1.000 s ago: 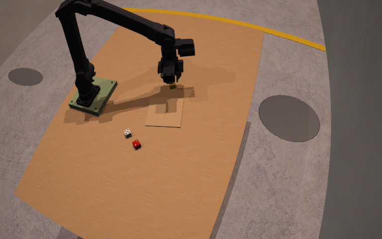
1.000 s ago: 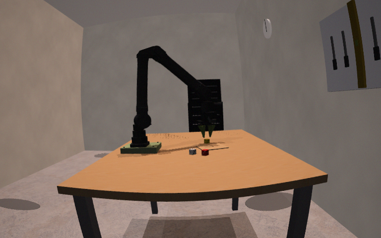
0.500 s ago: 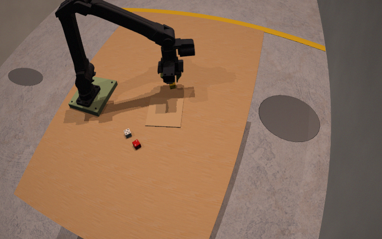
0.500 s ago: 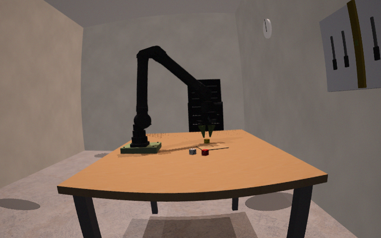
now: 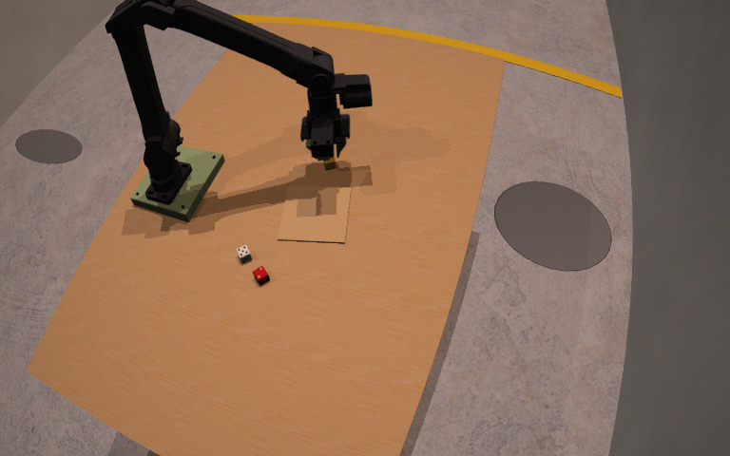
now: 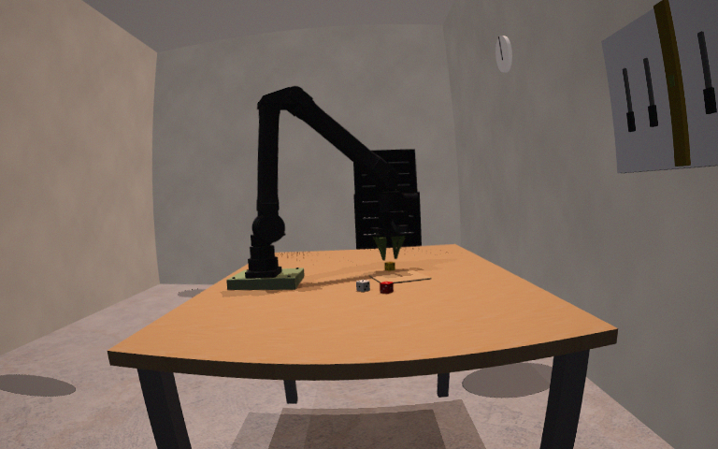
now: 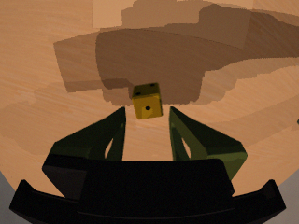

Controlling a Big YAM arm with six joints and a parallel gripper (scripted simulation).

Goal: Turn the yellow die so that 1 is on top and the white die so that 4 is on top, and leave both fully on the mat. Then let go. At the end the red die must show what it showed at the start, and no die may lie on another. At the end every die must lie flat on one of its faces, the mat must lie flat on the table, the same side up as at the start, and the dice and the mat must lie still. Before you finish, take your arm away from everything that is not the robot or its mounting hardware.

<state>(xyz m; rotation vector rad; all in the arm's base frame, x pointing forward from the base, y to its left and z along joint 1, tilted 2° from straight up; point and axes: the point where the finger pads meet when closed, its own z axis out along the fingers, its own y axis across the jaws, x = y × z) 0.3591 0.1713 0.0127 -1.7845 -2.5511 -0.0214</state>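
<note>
My gripper is now 3 cm above the yellow die. Also, from my hand: tan mat (2 cm ahead, 13 cm to the right, 4 cm below); then red die (3 cm behind, 31 cm to the right, 3 cm below); then white die (8 cm behind, 28 cm to the right, 3 cm below).
</note>
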